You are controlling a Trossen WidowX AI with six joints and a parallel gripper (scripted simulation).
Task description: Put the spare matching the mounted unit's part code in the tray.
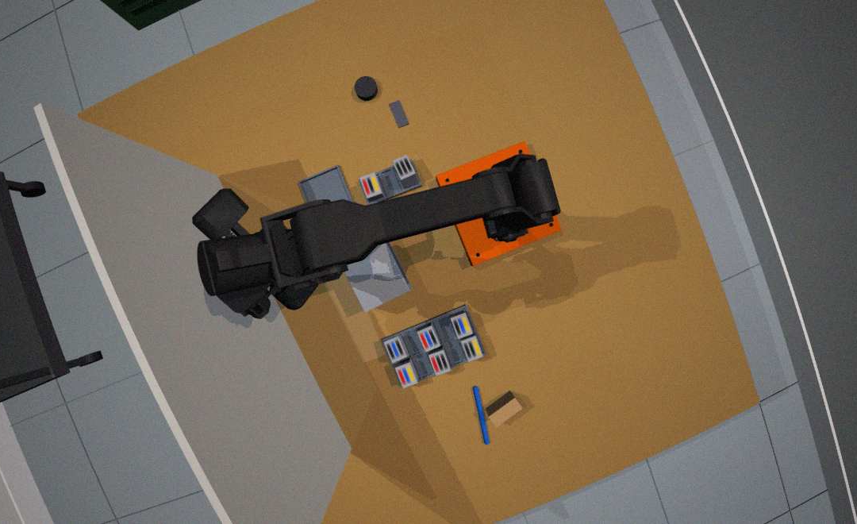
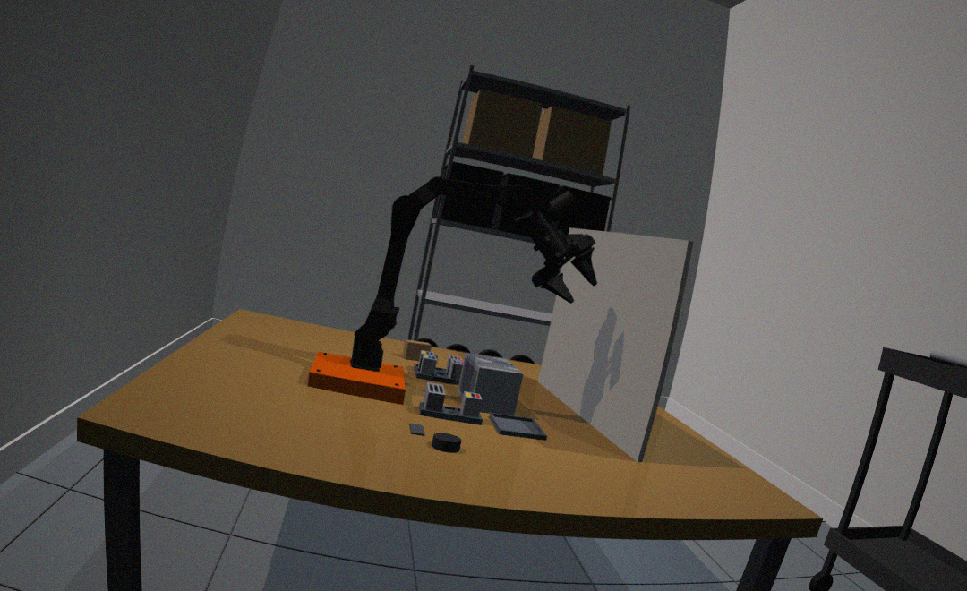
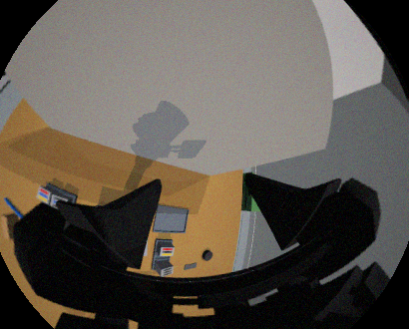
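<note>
The grey spare lies 17 cm behind my gripper tip, 29 cm to the left of it and 25 cm below it. Round my gripper tip: white panel (11 cm ahead, 9 cm to the left, 7 cm below); then flat grey tray (12 cm behind, 8 cm to the right, 29 cm below); then grey box (14 cm behind, 11 cm to the left, 24 cm below).
</note>
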